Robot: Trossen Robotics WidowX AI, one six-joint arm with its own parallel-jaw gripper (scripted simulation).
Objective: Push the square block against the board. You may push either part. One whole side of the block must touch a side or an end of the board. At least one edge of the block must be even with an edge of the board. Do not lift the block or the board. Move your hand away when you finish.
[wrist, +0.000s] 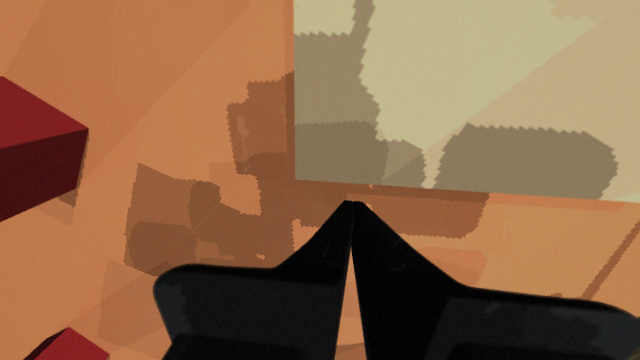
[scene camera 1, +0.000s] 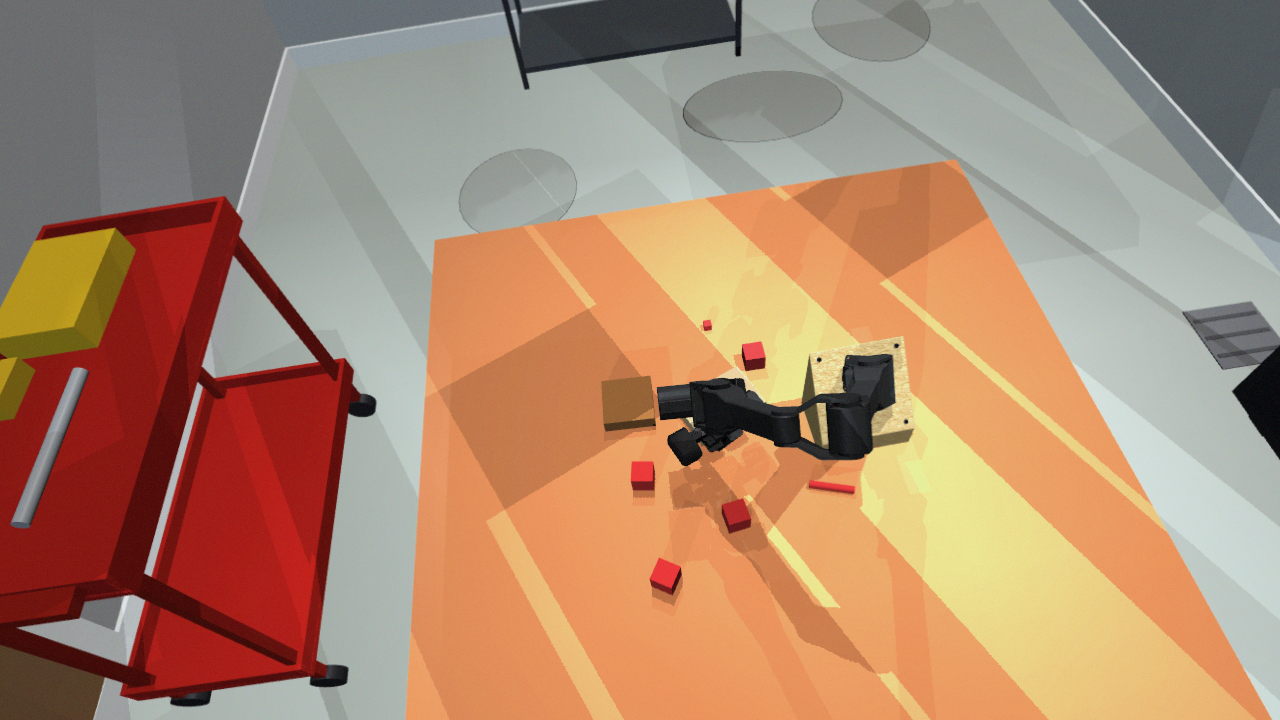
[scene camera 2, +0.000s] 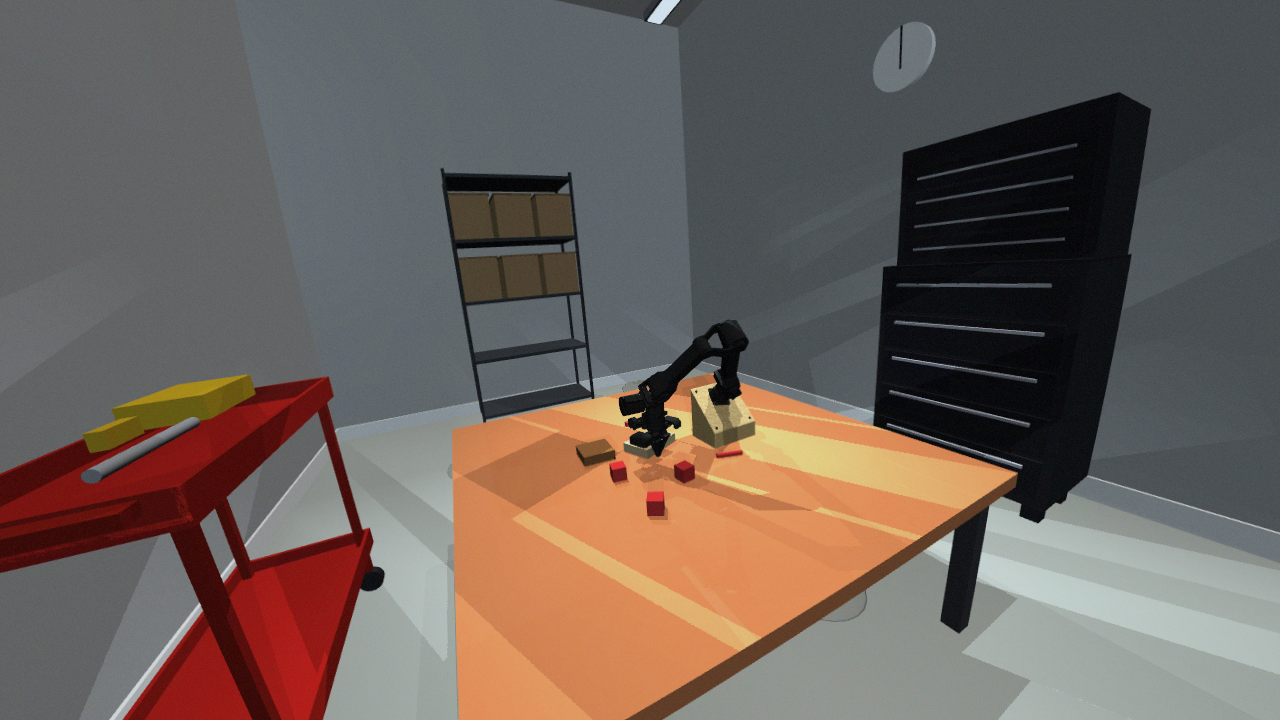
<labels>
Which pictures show my gripper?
The wrist view, scene camera 1 and scene camera 2: all of them.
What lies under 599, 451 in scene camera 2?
A square block.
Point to a square block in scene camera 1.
627, 403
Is my gripper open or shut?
Shut.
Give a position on a board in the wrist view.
534, 105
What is my gripper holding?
Nothing.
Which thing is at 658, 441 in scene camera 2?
My gripper.
</labels>
